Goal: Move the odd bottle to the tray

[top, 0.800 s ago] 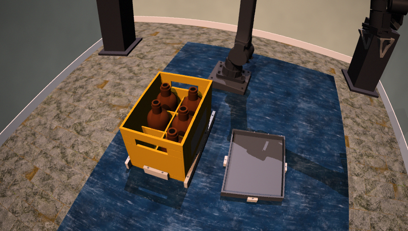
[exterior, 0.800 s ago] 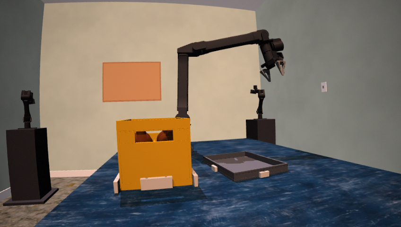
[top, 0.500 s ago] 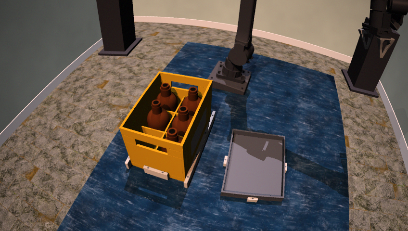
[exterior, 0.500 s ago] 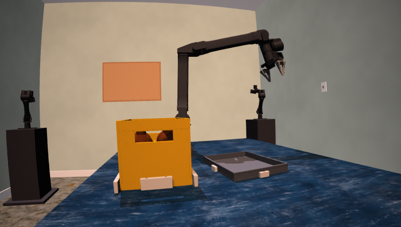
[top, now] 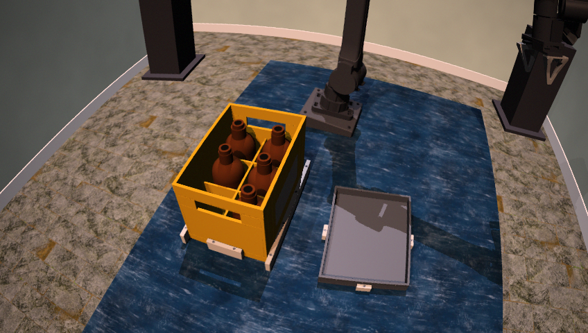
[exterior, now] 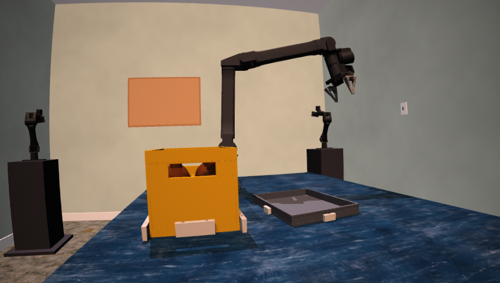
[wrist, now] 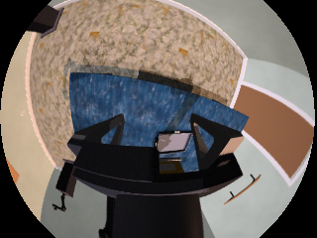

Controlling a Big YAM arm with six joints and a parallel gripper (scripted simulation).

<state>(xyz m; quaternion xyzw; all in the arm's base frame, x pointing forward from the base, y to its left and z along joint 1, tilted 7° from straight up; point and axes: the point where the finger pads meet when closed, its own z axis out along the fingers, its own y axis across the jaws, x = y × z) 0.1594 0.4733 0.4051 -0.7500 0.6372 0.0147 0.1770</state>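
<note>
The orange crate lies 660 mm to the right of my hand, 290 mm below it and 220 mm ahead of it. Round my hand: dark grey tray: 380 mm to the right, 360 mm below, 260 mm ahead.
</note>
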